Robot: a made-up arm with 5 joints.
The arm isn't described. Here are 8 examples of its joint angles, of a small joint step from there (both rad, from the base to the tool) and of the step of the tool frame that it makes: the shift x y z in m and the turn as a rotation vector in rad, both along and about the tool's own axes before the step.
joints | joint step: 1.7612 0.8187 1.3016 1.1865 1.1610 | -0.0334 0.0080 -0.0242 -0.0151 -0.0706
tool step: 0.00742 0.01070 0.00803 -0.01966 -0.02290 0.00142
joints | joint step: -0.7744 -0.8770 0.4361 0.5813 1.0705 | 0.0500 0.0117 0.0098 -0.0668 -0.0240
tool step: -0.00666 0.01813 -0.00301 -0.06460 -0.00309 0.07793
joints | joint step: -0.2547 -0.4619 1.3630 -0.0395 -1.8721 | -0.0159 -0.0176 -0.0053 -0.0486 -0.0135
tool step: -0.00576 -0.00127 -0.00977 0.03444 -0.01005 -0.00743
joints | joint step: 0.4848 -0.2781 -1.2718 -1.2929 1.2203 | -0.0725 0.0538 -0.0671 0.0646 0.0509
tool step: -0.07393 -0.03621 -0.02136 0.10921 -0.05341 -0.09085
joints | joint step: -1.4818 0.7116 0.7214 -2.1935 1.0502 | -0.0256 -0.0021 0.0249 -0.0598 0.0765
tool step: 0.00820 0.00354 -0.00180 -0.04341 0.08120 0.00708
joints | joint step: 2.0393 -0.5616 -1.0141 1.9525 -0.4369 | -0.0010 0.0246 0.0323 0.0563 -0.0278
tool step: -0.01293 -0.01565 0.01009 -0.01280 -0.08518 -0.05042
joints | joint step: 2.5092 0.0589 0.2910 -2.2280 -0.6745 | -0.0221 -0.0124 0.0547 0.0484 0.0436
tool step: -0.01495 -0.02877 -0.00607 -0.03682 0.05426 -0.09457
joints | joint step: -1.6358 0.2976 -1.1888 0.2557 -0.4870 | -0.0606 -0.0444 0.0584 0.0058 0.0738
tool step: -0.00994 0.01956 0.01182 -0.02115 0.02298 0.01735
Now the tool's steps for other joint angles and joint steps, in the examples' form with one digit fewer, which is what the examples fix.
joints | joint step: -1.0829 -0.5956 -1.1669 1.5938 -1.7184 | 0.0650 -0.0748 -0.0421 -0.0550 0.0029
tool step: -0.0199 0.0335 -0.0275 0.1504 0.1069 0.0044
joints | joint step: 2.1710 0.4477 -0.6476 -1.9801 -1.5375 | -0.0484 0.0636 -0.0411 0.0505 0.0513
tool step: 0.0294 0.0099 0.0636 -0.1472 -0.0165 0.0310
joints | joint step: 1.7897 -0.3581 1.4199 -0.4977 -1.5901 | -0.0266 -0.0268 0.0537 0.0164 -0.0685
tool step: -0.0161 -0.0064 -0.0054 -0.0262 -0.0164 0.0685
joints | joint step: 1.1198 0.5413 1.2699 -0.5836 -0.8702 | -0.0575 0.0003 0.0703 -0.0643 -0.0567
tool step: -0.0118 -0.0030 -0.0413 0.0341 0.0323 0.0332
